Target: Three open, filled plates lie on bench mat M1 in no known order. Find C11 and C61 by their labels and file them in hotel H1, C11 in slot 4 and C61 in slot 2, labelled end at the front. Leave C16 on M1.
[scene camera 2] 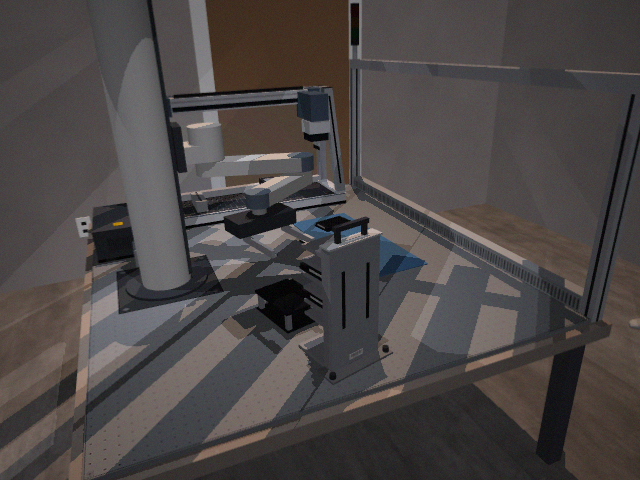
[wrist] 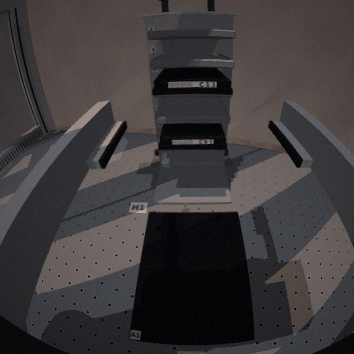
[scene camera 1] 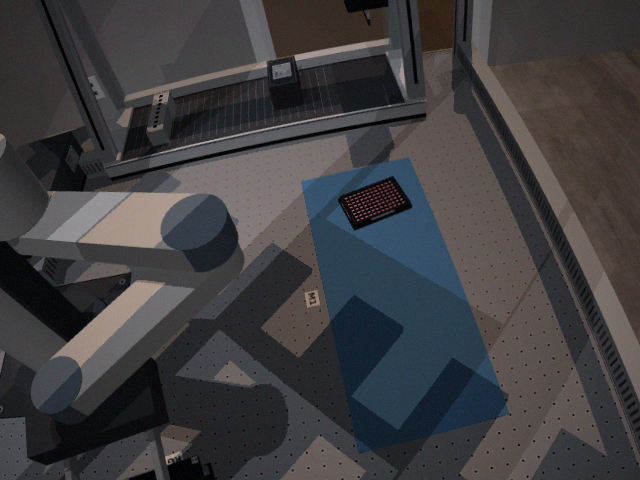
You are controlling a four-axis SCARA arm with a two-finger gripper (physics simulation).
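Where they show: gripper, between the fingertips: [scene camera 2: 294, 248] [wrist: 198, 108]; arm's base, origin of its link: [scene camera 2: 168, 284].
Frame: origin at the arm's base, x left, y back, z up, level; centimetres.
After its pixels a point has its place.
Hotel H1 [scene camera 2: 352, 304] @(y -35.0, x -63.0, z 17.3 cm) [wrist: 190, 22] @(y -34.9, x -59.9, z 30.2 cm) stands upright ahead of my gripper. Plate C11 [wrist: 192, 77] @(y -32.6, x -49.3, z 22.7 cm) lies level on its fourth level, below the shelf marked 5. Plate C61 [wrist: 192, 132] @(y -32.6, x -49.2, z 15.6 cm) lies level two levels lower, at slot 2. Both labelled ends face the wrist camera. My gripper [wrist: 198, 108] @(y -30.0, x -39.5, z 22.6 cm) [scene camera 2: 292, 249] @(y -30.0, x -39.5, z 22.6 cm) is open and empty, in front of the hotel and apart from both plates; its fingertips are cut off in scene camera 1. One open plate with pink wells [scene camera 1: 375, 202] @(y -67.8, x 19.9, z 2.9 cm) [scene camera 2: 333, 223] @(y -66.9, x 19.0, z 2.9 cm) lies on blue mat M1 [scene camera 1: 387, 268] [scene camera 2: 403, 258]; its label is unreadable here.
A low black stand [wrist: 195, 270] @(y -28.8, x -35.4, z 7.3 cm) [scene camera 2: 284, 304] @(y -25.8, x -41.7, z 8.3 cm), tagged A1, lies in front of the hotel. The arm's column [scene camera 2: 149, 180] @(y 0.5, x -7.5, z 36.6 cm) stands at the left. A gantry frame [scene camera 1: 268, 139] @(y -47.0, x 45.0, z 3.1 cm) stands behind the mat, and a guard rail [scene camera 1: 547, 222] @(y -100.4, x 8.1, z 1.7 cm) runs along the right edge.
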